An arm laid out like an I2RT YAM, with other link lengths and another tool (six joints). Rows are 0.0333 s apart.
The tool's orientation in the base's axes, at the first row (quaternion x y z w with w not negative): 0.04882 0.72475 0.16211 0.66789
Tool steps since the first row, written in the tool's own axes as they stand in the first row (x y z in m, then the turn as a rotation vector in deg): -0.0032 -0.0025 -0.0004 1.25 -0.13 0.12; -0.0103 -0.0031 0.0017 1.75 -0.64 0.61; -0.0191 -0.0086 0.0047 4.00 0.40 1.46; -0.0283 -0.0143 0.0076 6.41 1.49 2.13; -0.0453 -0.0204 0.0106 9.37 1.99 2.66; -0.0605 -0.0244 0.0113 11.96 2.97 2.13; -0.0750 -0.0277 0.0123 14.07 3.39 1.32; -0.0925 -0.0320 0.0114 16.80 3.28 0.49
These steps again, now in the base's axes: 0.0003 -0.0033 0.0023 0.01 0.26 -1.24; 0.0032 -0.0056 0.0088 0.51 0.00 -1.89; 0.0078 -0.0128 0.0153 0.97 1.77 -3.77; 0.0125 -0.0203 0.0222 1.22 3.61 -5.77; 0.0181 -0.0304 0.0364 1.36 5.02 -8.47; 0.0209 -0.0385 0.0497 0.43 6.60 -10.62; 0.0239 -0.0456 0.0624 -0.65 7.46 -12.45; 0.0254 -0.0548 0.0778 -1.73 8.00 -15.04
